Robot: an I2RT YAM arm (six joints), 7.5 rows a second.
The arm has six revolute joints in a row. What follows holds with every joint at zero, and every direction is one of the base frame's. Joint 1 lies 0.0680 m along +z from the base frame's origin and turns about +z. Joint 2 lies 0.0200 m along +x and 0.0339 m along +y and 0.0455 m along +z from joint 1 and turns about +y. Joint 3 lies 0.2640 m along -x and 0.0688 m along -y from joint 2 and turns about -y. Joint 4 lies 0.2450 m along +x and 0.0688 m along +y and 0.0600 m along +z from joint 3 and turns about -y. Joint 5 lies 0.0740 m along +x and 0.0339 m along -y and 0.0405 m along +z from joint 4 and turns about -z. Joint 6 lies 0.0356 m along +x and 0.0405 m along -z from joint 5 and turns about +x. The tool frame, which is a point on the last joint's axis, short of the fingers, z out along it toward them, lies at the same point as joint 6; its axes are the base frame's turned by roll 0.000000, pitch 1.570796 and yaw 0.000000 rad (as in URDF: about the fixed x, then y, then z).
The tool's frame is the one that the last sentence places.
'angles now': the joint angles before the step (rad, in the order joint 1, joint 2, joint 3, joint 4, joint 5, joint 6). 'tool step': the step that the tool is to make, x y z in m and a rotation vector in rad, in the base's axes. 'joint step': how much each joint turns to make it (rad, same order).
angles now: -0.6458, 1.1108, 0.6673, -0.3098, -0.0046, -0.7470
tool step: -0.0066, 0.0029, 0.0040, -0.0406, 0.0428, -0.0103
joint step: 0.0002, -0.0340, 0.0016, -0.0446, 0.0476, -0.0351
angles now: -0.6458, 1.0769, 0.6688, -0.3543, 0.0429, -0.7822
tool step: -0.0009, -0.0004, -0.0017, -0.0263, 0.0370, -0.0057
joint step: 0.0018, 0.0030, -0.0017, -0.0075, 0.0355, -0.0259
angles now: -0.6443, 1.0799, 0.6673, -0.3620, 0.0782, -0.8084
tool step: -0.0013, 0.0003, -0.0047, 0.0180, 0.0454, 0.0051
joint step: -0.0017, 0.0124, 0.0014, -0.0351, 0.0045, -0.0140
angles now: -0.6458, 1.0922, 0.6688, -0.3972, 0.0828, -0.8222
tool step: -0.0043, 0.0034, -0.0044, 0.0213, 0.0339, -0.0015
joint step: 0.0013, -0.0092, -0.0107, -0.0384, 0.0044, -0.0002
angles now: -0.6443, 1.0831, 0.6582, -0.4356, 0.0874, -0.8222
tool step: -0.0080, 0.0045, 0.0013, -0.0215, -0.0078, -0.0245
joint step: -0.0017, -0.0507, -0.0246, -0.0078, 0.0244, 0.0090
